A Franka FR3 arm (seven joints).
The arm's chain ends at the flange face. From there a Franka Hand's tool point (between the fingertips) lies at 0.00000 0.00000 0.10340 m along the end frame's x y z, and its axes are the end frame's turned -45 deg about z.
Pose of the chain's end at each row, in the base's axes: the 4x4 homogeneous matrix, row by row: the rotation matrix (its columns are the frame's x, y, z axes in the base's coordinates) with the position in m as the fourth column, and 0 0 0 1 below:
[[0.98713, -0.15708, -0.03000, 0.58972], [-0.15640, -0.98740, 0.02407, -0.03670], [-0.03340, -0.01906, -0.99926, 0.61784], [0, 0, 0, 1]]
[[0.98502, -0.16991, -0.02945, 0.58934], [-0.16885, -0.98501, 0.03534, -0.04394], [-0.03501, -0.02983, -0.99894, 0.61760], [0, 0, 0, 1]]
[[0.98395, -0.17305, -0.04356, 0.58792], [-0.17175, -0.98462, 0.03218, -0.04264], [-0.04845, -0.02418, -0.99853, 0.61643], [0, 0, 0, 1]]
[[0.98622, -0.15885, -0.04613, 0.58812], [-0.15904, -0.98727, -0.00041, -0.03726], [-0.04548, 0.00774, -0.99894, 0.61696], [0, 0, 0, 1]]
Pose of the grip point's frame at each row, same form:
[[0.80908, 0.58693, -0.03000, 0.58662], [0.58761, -0.80879, 0.02407, -0.03421], [-0.01014, -0.03709, -0.99926, 0.51452], [0, 0, 0, 1]]
[[0.81666, 0.57637, -0.02945, 0.58629], [0.57711, -0.81590, 0.03534, -0.04029], [-0.00366, -0.04585, -0.99894, 0.51431], [0, 0, 0, 1]]
[[0.81812, 0.57339, -0.04356, 0.58342], [0.57479, -0.81768, 0.03218, -0.03931], [-0.01716, -0.05136, -0.99853, 0.51318], [0, 0, 0, 1]]
[[0.80969, 0.58504, -0.04613, 0.58335], [0.58565, -0.81056, -0.00041, -0.03730], [-0.03763, -0.02669, -0.99894, 0.51367], [0, 0, 0, 1]]

